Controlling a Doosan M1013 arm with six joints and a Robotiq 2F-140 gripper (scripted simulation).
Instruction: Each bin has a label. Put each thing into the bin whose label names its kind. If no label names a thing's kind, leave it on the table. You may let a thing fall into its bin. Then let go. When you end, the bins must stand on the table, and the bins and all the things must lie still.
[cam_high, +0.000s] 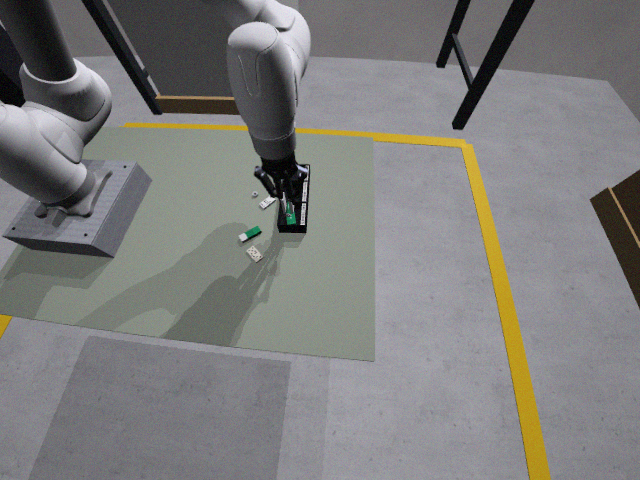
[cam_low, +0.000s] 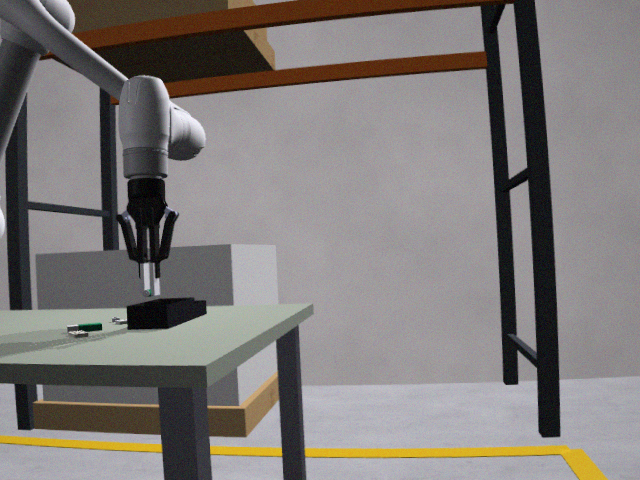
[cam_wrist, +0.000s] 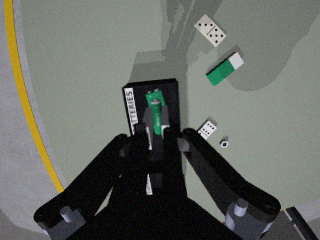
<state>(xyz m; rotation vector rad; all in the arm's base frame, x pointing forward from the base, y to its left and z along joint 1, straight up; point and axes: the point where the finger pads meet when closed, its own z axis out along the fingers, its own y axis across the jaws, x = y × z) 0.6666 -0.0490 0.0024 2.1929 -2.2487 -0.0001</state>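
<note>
My hand is 30 mm above the cylindrical battery. The rest, counted from my hand: green battery (10 mm to the right, 80 mm below); white domino (100 mm behind, 120 mm to the right, 90 mm below); green-and-white stick (130 mm behind, 50 mm to the right, 90 mm below).
</note>
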